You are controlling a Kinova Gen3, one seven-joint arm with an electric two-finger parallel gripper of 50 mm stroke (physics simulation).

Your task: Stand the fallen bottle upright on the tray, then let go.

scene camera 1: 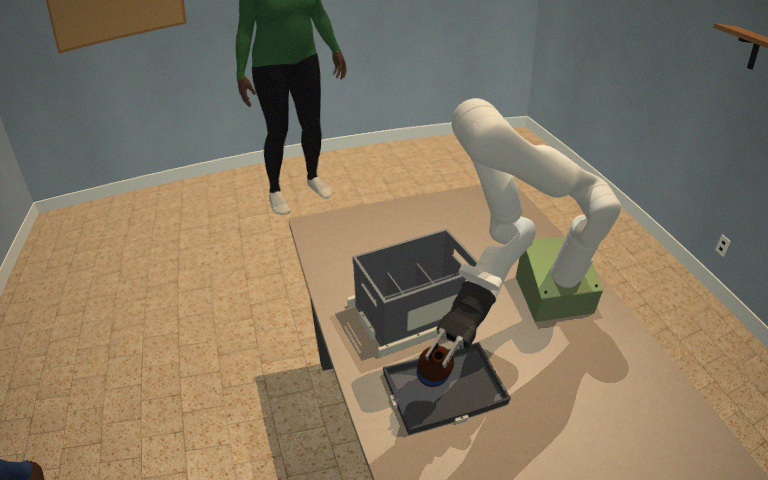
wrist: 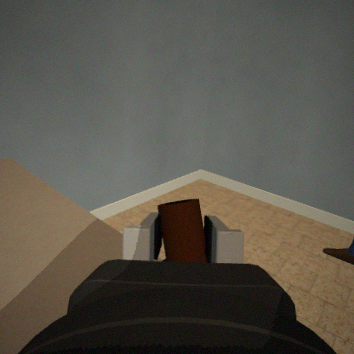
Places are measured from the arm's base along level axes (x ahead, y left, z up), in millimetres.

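Pixels of known places: gripper, between the fingertips: (scene camera 1: 435, 362) (wrist: 182, 229); arm's base, origin of its link: (scene camera 1: 565, 273).
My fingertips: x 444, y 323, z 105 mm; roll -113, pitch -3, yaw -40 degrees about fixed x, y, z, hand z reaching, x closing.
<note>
Ahead of a thing's pixels: the offset from my fingertips to its middle. "pt": to the spot under its first point.
The brown bottle {11 mm back, 33 mm right, 47 mm down} (scene camera 1: 433, 374) (wrist: 183, 225) has a dark round mouth and a blue band low on its body. It is close to upright, mouth up, over the left back part of the dark grey tray {pt 59 mm back, 26 mm left, 209 mm down} (scene camera 1: 453, 425). A dark shadow lies on the tray apart from the bottle, which looks held a little above the tray floor. My gripper (scene camera 1: 437, 361) (wrist: 182, 229) is shut on the bottle's neck, coming in at a slant from the back right. In the wrist view the neck stands between the two finger pads, leaning slightly left. The bottle's underside is hidden.
A dark grey divided crate {28 mm back, 349 mm right, 125 mm down} (scene camera 1: 390, 320) stands on a pale frame just behind the tray. The green base block (scene camera 1: 560, 304) of the arm stands at the right. The table's left edge runs close by the tray. A person (scene camera 1: 287, 73) stands behind the table.
</note>
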